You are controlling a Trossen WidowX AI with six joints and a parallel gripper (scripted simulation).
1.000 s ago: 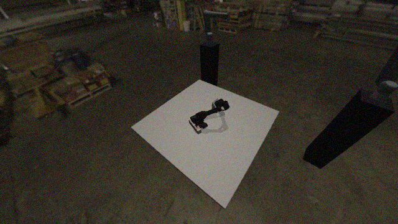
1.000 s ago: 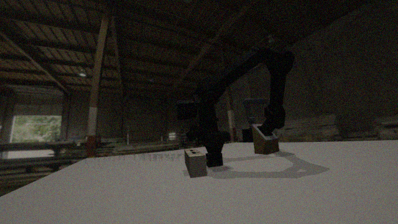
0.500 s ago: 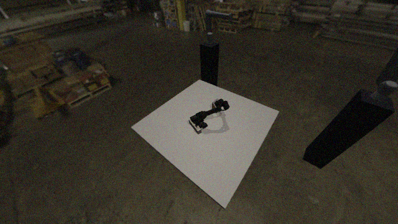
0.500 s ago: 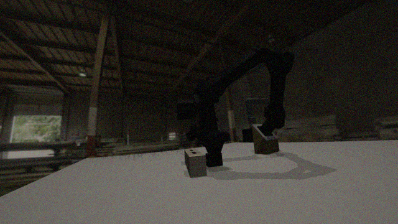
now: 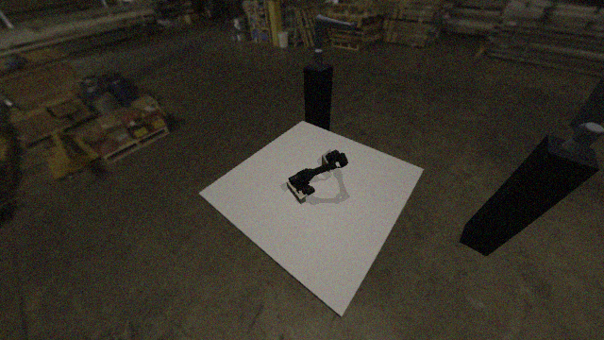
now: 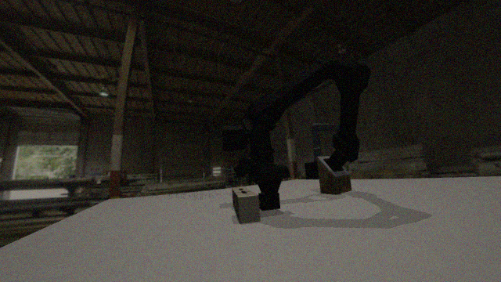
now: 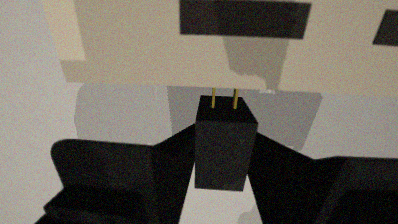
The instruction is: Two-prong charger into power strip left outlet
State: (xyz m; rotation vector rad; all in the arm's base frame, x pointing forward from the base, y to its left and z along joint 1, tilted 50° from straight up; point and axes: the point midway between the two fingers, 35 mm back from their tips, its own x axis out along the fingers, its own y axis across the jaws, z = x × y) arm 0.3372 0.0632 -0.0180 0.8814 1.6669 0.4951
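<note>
Right now my gripper tip is 2 cm short of the box-shaped charger and 1 cm below it.
</note>
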